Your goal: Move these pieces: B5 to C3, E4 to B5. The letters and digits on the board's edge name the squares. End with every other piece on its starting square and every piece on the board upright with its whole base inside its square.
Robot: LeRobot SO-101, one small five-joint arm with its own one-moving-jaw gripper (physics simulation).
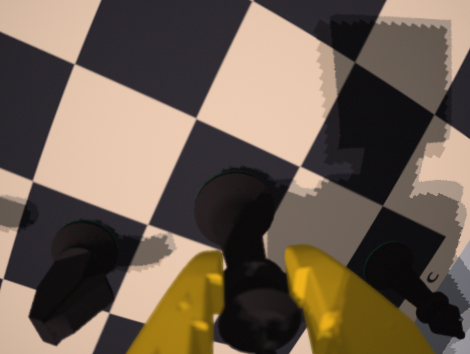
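My gripper is shut on a black chess piece, its two yellow jaws pressing on the upper body from both sides. The piece has a wide round base and a bulbous head. Its base appears over a dark square, the third square in from the edge along the row marked C. The shadow lies close around the base; I cannot tell whether the base touches the board. The piece's head hides the squares below it. The letters B and E do not show.
A black piece with an angular head stands on a dark square at the left. A slim black piece stands on the dark edge square beside the letter C at the right. The gripper's shadow falls across squares at the upper right.
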